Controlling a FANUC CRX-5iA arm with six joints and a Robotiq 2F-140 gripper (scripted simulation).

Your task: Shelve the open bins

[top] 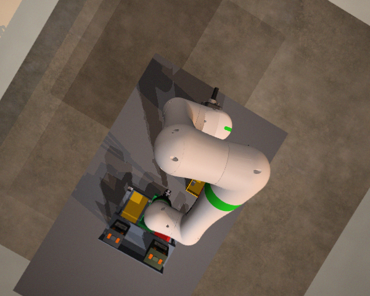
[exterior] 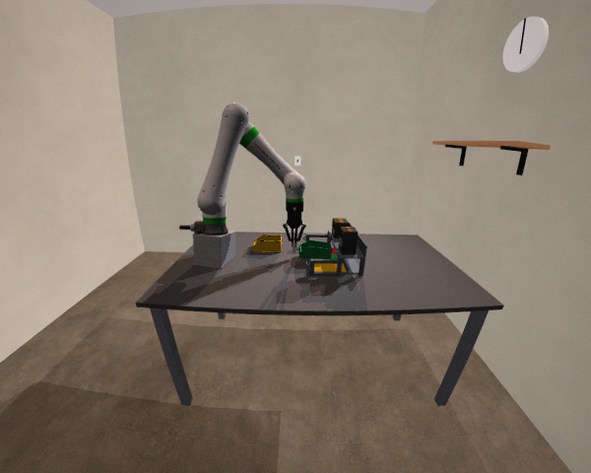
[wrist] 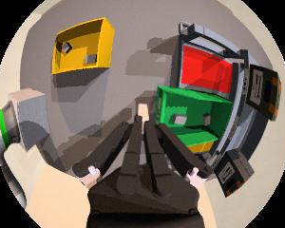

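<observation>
My gripper is now 120 mm short of the green bin, 20 mm to the left of it and 20 mm above it. Also, from my hand: yellow-marked place 150 mm ahead, 140 mm to the right, 70 mm below; then red mark 190 mm ahead, 80 mm to the left, 70 mm below; then yellow bin 170 mm to the left, 130 mm behind, 40 mm below.
</observation>
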